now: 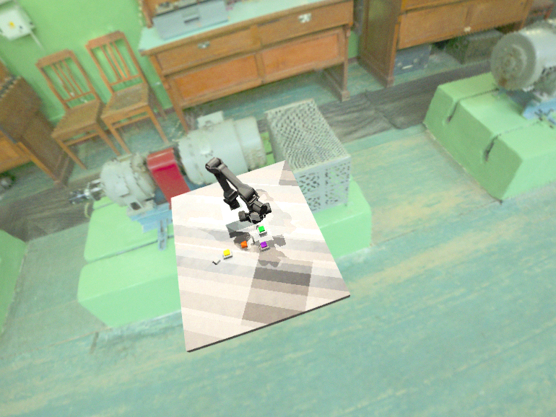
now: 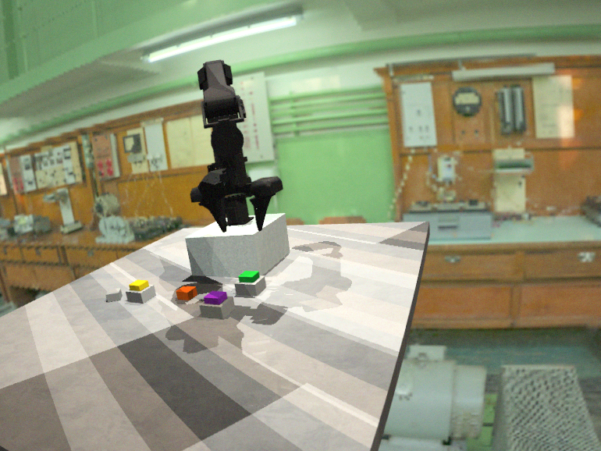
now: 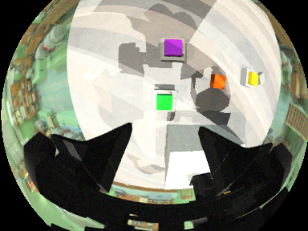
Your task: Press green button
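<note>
The green button lies 100 mm below my gripper tip. Round my gripper tip: yellow button (240 mm to the right, 100 mm below, 60 mm ahead); then orange block (130 mm to the right, 120 mm below, 40 mm ahead); then purple button (110 mm ahead, 100 mm below, 20 mm to the right).
</note>
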